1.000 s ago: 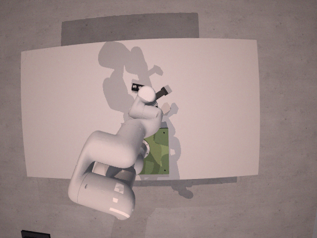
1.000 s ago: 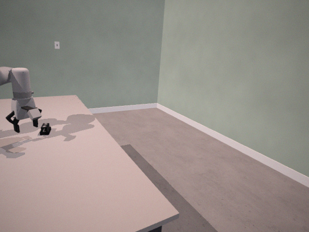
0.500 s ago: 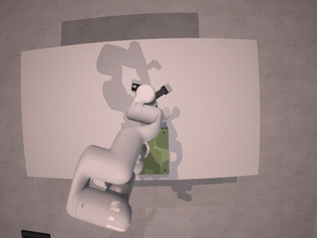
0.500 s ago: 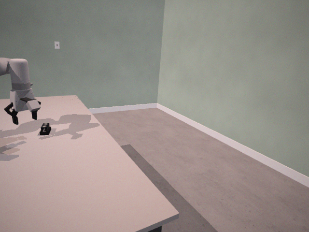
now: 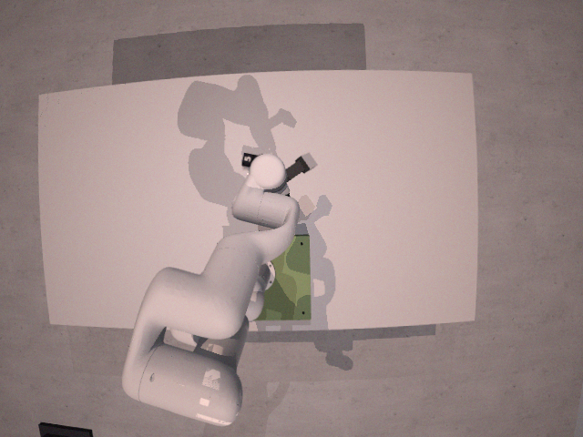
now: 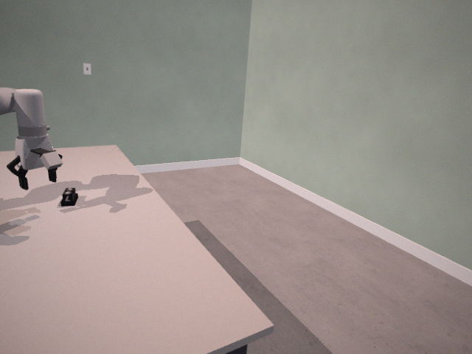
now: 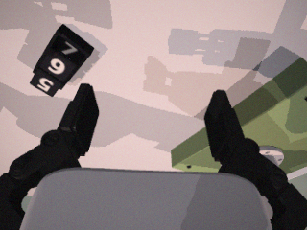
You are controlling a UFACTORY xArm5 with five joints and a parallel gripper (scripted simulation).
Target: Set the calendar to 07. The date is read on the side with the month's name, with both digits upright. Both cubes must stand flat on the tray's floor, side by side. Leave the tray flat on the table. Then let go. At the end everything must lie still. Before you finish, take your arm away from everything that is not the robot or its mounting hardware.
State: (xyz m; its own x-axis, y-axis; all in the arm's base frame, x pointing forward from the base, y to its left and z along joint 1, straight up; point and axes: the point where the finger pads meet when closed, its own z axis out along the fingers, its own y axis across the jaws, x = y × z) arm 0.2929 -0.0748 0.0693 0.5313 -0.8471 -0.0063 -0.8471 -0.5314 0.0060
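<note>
Right now my hand is 80 mm short of the black cube, 70 mm to the right of it and 90 mm above it. From my hand the other things lie so: black calendar tray (80 mm ahead, 80 mm to the left, 100 mm below).
</note>
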